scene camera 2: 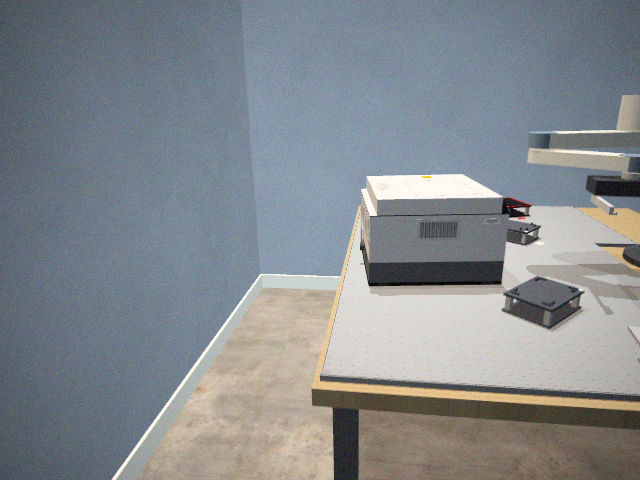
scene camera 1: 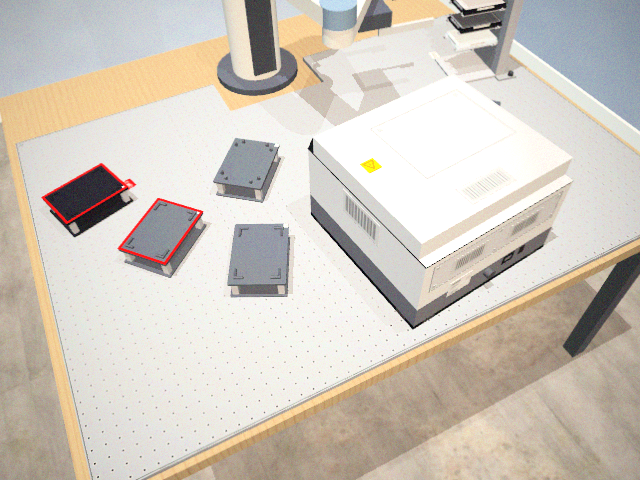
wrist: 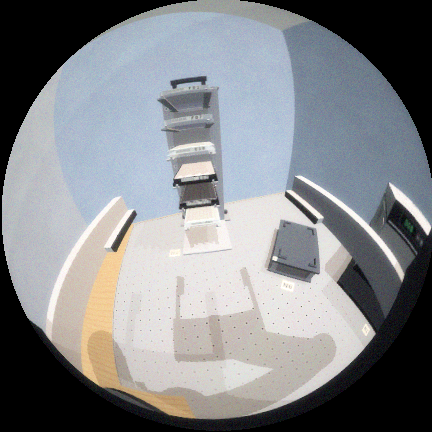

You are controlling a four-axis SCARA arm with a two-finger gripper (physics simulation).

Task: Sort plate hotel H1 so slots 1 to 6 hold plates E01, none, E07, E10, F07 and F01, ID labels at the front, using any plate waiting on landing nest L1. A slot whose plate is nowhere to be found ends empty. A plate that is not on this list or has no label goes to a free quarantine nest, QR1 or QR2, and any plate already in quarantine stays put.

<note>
In view: a plate hotel H1 (wrist: 200, 134), a nest QR2 (scene camera 1: 86, 191), a quarantine nest QR1 (scene camera 1: 161, 229) and a white instrument (scene camera 1: 406, 273).
The white instrument shows as well in scene camera 2 (scene camera 2: 392, 239).
</note>
